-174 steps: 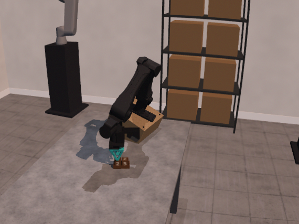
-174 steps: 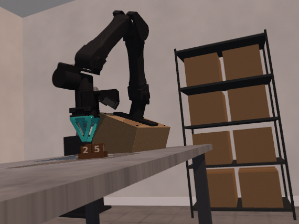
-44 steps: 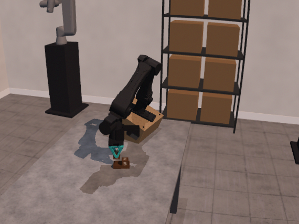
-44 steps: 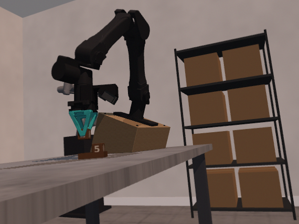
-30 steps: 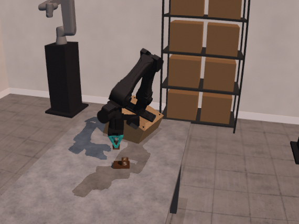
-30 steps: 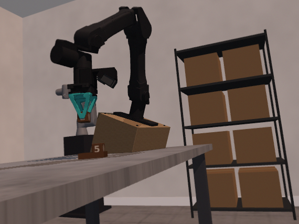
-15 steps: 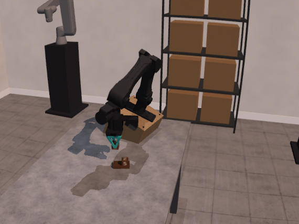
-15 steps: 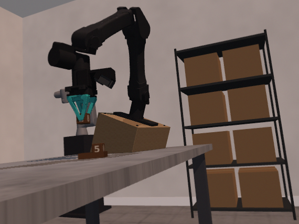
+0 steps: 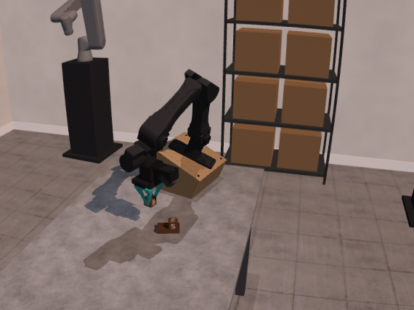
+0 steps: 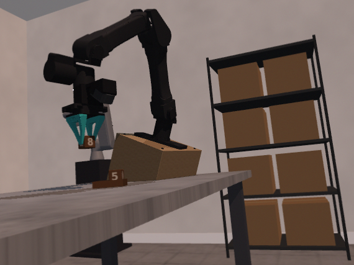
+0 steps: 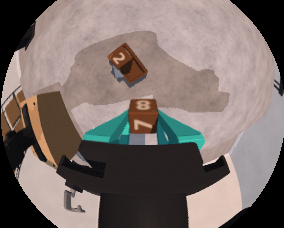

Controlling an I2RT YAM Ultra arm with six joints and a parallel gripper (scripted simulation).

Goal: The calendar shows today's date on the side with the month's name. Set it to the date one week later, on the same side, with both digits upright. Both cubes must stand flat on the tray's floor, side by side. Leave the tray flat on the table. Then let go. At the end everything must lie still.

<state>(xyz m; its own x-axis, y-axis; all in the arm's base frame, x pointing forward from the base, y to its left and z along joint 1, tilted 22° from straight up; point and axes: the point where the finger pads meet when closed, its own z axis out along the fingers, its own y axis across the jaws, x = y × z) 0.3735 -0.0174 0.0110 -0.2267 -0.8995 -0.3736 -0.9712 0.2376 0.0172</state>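
Right now the brown calendar tray is 11 cm below my hand, 5 cm to the left of it and 2 cm behind it. From my hand the other things lie so: brown cube: right at my hand.
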